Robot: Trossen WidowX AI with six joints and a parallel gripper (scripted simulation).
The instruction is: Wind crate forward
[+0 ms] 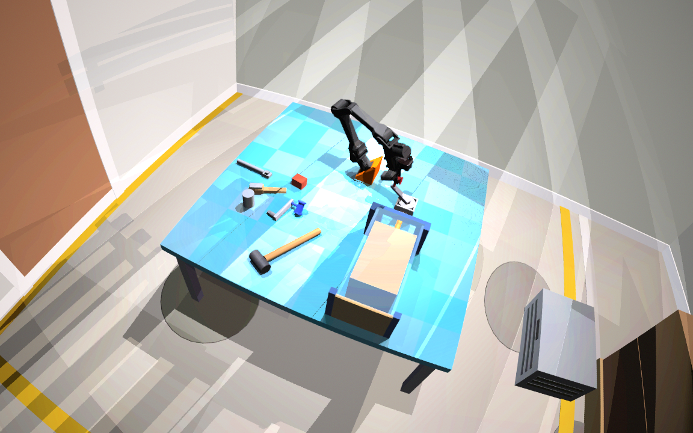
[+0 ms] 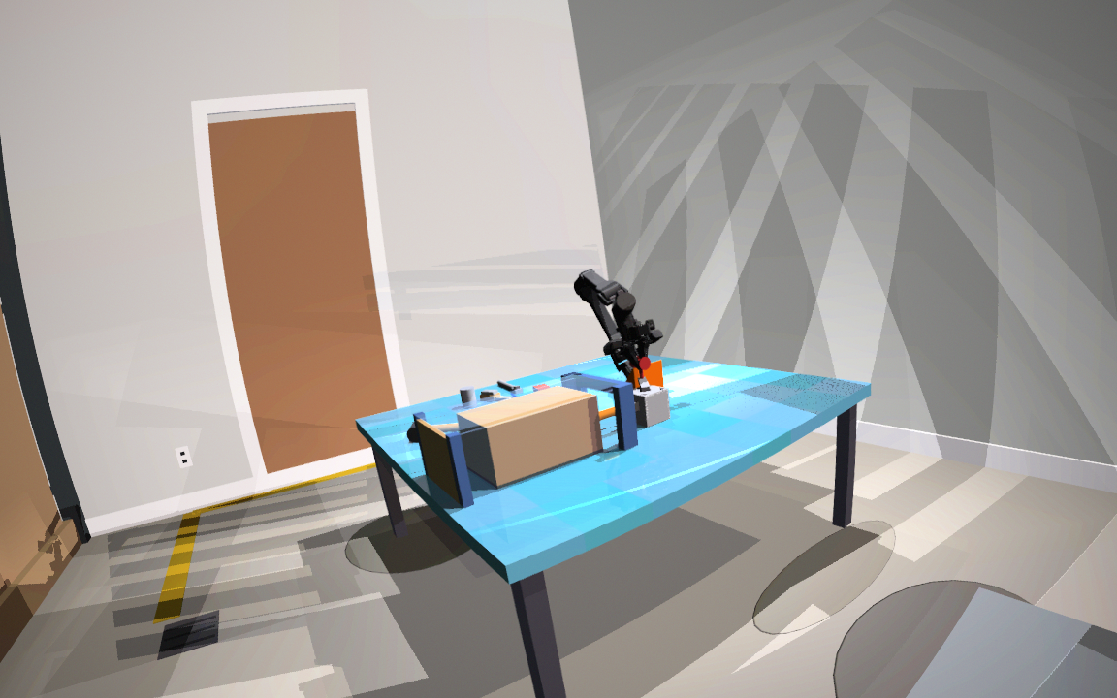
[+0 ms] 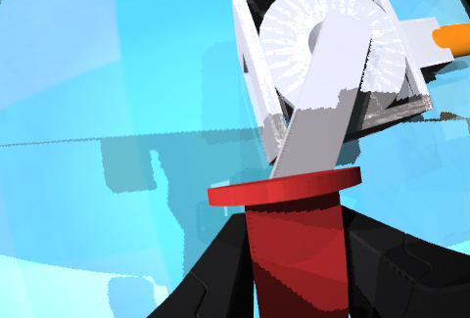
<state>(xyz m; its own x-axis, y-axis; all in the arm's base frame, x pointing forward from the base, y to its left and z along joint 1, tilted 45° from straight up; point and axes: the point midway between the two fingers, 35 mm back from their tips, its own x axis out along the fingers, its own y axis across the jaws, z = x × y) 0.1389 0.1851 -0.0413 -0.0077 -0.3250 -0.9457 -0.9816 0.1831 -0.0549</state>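
The grey winch is 100 mm below my gripper tip, 60 mm to the left of it and 40 mm ahead of it. The rest, counted from my gripper tip: clear-panelled cubby (460 mm ahead, 50 mm to the left, 20 mm below); then red knob (10 mm to the right); then winch handle (30 mm below, 20 mm to the left, 20 mm ahead).
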